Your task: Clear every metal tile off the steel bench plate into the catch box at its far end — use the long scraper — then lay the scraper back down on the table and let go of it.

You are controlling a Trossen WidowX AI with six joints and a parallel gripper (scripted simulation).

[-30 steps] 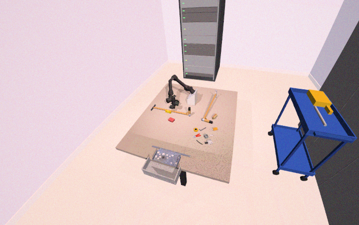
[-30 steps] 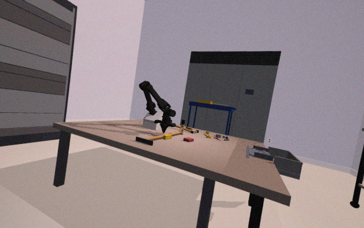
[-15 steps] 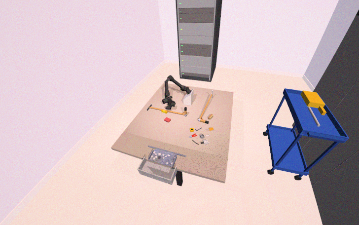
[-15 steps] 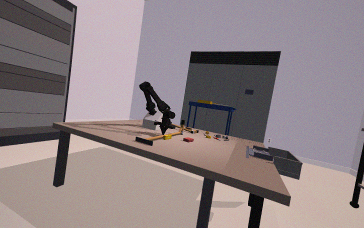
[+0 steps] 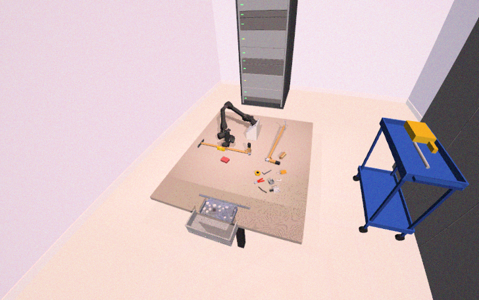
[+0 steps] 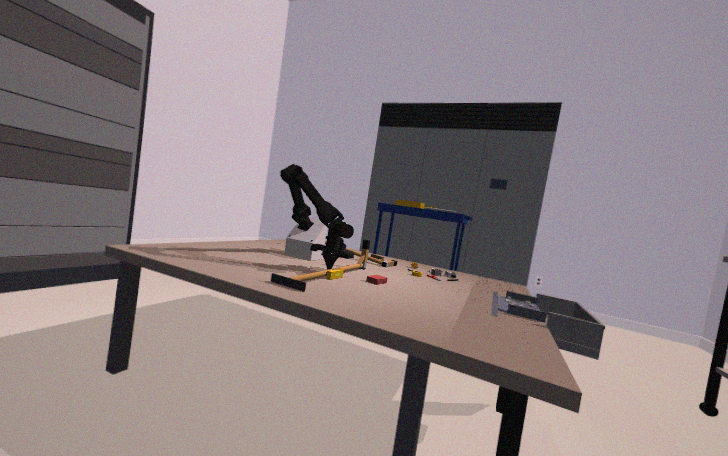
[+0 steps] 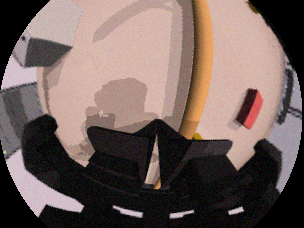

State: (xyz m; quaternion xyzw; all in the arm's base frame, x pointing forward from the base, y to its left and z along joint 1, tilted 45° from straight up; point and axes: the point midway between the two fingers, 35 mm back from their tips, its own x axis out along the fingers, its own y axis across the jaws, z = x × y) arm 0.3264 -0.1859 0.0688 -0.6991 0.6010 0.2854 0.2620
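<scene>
The long scraper lies 40 mm ahead of my gripper tip, 30 mm to the right of it and 50 mm above it. Round my gripper tip: yellow tape roll: 240 mm ahead, 430 mm to the left; then yellow block: 80 mm ahead, 60 mm to the right, 20 mm above; then red block: 200 mm ahead, 70 mm to the left.
</scene>
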